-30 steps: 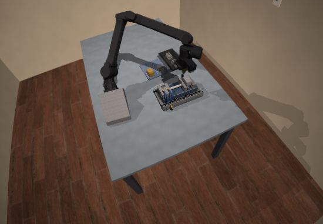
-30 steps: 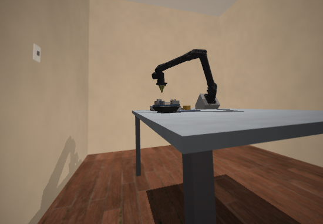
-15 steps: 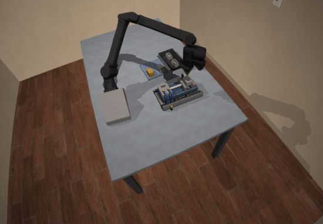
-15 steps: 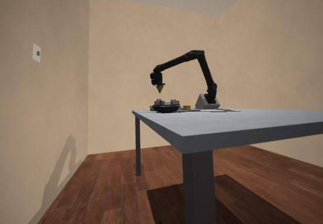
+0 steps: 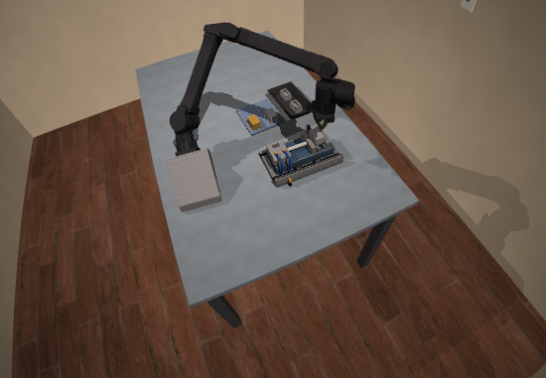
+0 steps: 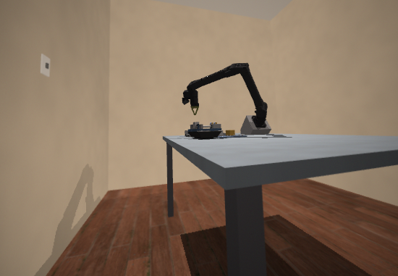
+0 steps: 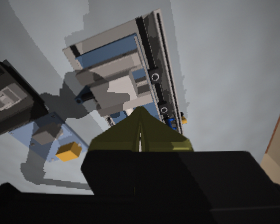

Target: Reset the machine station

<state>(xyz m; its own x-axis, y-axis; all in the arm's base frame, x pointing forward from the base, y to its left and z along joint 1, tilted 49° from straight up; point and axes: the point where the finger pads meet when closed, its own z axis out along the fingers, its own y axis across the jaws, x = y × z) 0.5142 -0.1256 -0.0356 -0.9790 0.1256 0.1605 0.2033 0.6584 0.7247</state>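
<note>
Now: hand 7 cm past the blue vise base, 3 cm to the right of it and 15 cm above it. Also, from my hand: yellow brass blank 21 cm behind, 27 cm to the left, 16 cm below.
</note>
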